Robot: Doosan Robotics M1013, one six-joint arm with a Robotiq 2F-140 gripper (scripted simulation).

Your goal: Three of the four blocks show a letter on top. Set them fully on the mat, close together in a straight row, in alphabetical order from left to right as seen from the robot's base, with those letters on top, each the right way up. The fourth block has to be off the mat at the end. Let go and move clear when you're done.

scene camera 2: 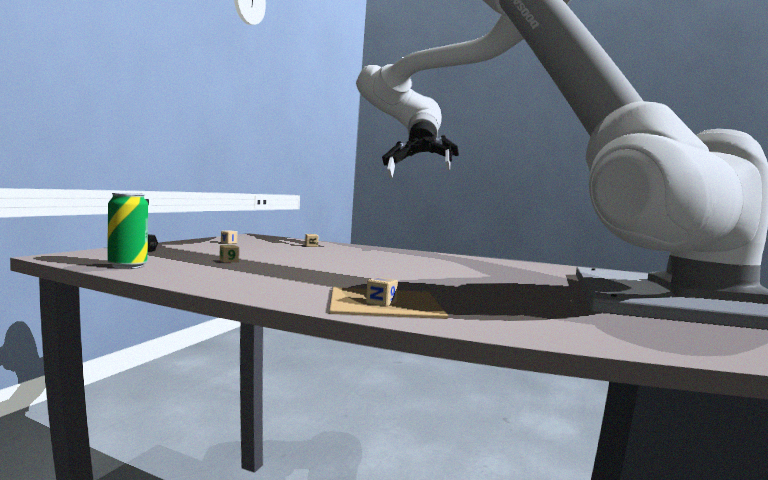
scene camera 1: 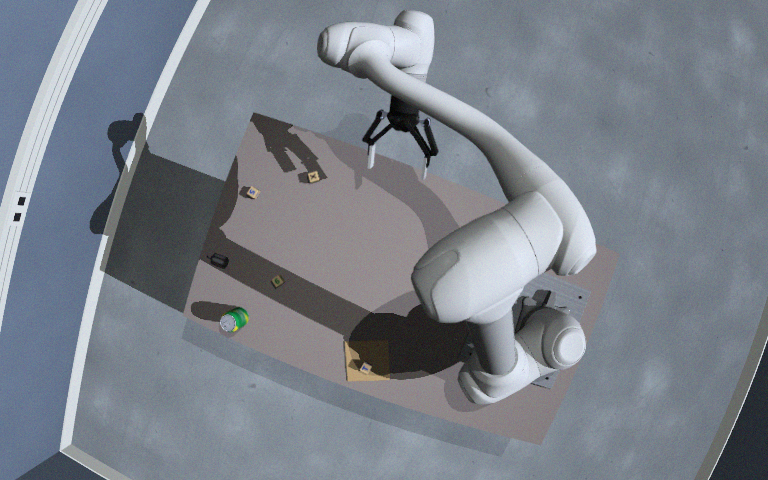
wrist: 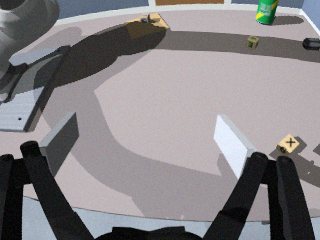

My gripper shows in scene camera 2, in scene camera 1 and in the wrist view (147, 125). The same spot on my gripper: (scene camera 1: 425, 123) is (scene camera 2: 442, 136).
